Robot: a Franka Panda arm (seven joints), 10 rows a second.
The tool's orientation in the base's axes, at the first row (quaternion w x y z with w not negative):
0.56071 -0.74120 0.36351 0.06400
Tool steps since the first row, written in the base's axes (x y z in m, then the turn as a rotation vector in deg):
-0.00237 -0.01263 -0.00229 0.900 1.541 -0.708
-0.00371 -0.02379 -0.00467 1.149 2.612 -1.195
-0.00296 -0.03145 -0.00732 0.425 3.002 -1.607
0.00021 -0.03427 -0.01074 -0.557 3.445 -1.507
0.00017 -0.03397 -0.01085 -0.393 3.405 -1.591
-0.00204 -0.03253 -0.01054 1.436 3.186 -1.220
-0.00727 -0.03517 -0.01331 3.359 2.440 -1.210
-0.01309 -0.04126 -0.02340 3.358 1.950 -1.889
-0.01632 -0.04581 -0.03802 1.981 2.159 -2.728
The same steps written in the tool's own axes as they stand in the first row. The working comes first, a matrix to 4 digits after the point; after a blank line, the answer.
The tool's axes in the first row as the columns of a matrix, in the base's axes (used below as rounded here):
0.7275 -0.6106 0.3128
-0.4671 -0.1069 0.8777
-0.5025 -0.7847 -0.3630

0.00533 0.00459 -0.01100 0.291 -0.159 1.891
0.01076 0.00847 -0.02035 0.216 -0.043 3.086
0.01622 0.01091 -0.02587 -0.286 0.681 3.351
0.02156 0.01196 -0.02611 -1.257 1.154 3.396
0.02144 0.01204 -0.02582 -1.077 1.124 3.443
0.01901 0.01299 -0.02536 0.170 -0.260 3.688
0.01783 0.01864 -0.02831 1.912 -1.362 3.632
0.02151 0.03077 -0.03181 2.481 -0.777 3.448
0.02863 0.04470 -0.03151 1.804 0.700 3.505

